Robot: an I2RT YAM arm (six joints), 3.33 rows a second.
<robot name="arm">
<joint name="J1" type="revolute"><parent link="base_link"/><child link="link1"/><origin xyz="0.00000 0.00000 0.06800" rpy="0.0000 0.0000 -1.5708"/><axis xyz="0 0 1"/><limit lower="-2.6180" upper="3.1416"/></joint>
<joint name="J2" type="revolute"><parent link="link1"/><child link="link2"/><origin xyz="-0.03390 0.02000 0.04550" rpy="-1.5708 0.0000 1.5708"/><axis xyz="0 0 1"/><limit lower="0.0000" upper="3.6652"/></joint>
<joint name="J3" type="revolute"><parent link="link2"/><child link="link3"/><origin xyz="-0.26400 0.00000 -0.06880" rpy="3.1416 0.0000 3.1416"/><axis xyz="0 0 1"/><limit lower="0.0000" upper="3.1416"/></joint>
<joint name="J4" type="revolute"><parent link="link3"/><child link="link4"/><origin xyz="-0.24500 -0.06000 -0.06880" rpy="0.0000 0.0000 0.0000"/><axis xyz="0 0 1"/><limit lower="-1.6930" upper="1.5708"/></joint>
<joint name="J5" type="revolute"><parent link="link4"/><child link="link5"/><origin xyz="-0.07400 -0.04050 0.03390" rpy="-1.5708 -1.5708 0.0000"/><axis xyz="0 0 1"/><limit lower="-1.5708" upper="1.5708"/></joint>
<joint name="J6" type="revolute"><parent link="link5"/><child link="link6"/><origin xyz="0.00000 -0.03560 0.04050" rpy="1.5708 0.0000 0.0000"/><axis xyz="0 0 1"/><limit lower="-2.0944" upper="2.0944"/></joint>
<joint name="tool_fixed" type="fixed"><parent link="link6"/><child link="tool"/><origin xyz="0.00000 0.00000 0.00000" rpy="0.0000 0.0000 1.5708"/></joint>
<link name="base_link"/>
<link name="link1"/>
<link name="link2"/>
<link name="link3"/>
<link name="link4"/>
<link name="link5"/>
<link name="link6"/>
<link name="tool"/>
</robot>
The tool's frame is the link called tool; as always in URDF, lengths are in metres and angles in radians.
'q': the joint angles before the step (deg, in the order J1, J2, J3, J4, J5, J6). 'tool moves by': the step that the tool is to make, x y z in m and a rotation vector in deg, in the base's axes. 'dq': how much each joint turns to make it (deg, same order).
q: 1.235 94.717 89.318 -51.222 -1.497 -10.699
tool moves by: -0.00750 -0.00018 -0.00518 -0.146 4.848 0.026
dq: -0.001 0.087 0.000 -4.765 0.022 -0.044
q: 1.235 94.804 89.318 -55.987 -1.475 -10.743
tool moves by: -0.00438 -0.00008 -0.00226 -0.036 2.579 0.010
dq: 0.000 0.001 0.001 -2.579 -0.022 0.000
